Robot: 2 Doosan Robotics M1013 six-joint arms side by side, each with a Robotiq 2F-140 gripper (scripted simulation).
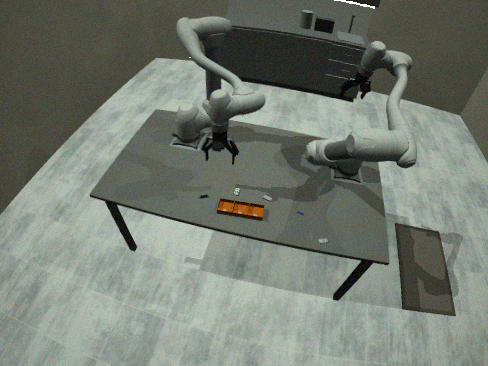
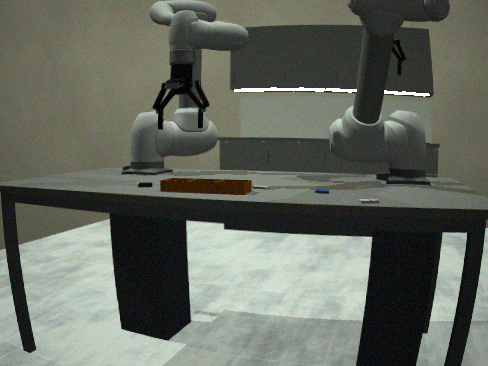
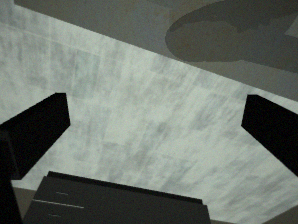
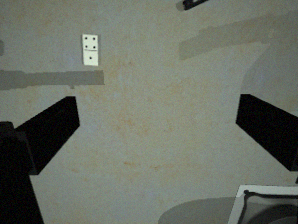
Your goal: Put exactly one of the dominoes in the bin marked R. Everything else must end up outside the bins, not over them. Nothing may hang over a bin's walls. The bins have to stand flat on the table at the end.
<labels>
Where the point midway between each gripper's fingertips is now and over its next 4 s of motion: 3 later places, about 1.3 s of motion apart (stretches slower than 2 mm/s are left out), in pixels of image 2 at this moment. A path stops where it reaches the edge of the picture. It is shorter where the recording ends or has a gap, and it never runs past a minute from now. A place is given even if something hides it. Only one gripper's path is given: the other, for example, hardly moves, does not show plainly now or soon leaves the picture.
My right gripper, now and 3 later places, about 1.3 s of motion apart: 179, 128; 201, 161; 203, 149; 205, 169
</labels>
